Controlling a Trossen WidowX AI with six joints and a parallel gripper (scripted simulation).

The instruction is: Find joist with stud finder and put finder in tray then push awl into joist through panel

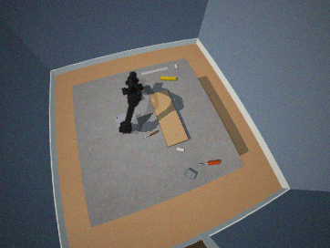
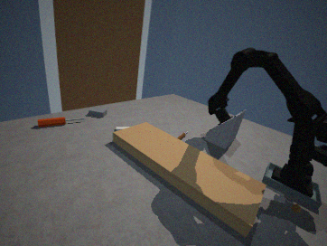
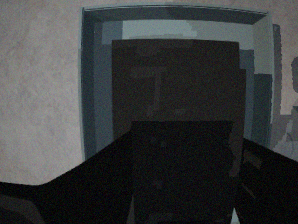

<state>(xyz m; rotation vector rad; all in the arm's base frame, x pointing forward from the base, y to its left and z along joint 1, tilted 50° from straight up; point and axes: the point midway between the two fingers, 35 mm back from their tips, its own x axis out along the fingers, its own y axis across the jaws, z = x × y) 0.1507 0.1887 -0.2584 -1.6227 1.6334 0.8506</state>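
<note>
Now: gripper tip 10 mm to the left of the tray and 20 mm above it. Also, from my gripper tip: yellow bar 390 mm ahead, 70 mm to the left, 20 mm below; then black stud finder 20 mm to the right, 20 mm above; then small orange cube 120 mm ahead, 10 mm to the left, 20 mm below.
</note>
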